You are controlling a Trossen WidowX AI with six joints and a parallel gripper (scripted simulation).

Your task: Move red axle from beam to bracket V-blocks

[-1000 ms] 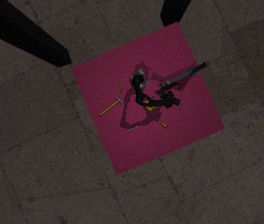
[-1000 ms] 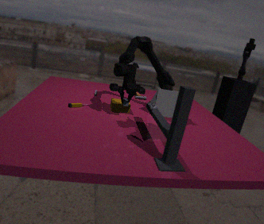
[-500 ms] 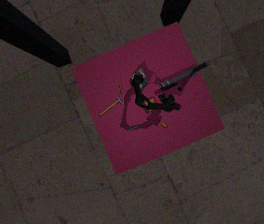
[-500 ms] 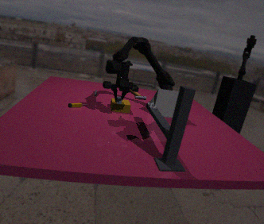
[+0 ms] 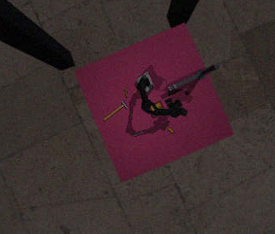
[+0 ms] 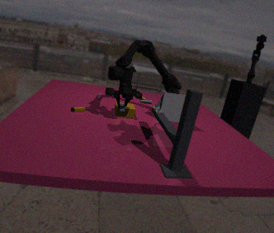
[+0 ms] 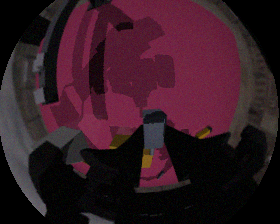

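Now: the yellow block 120 mm to the right of my gripper tip, 40 mm below it and 30 mm behind it. The rest, counted from my gripper tip: black tool 220 mm ahead, 60 mm to the right, 60 mm below; then upright peg 20 mm to the right, 10 mm above.
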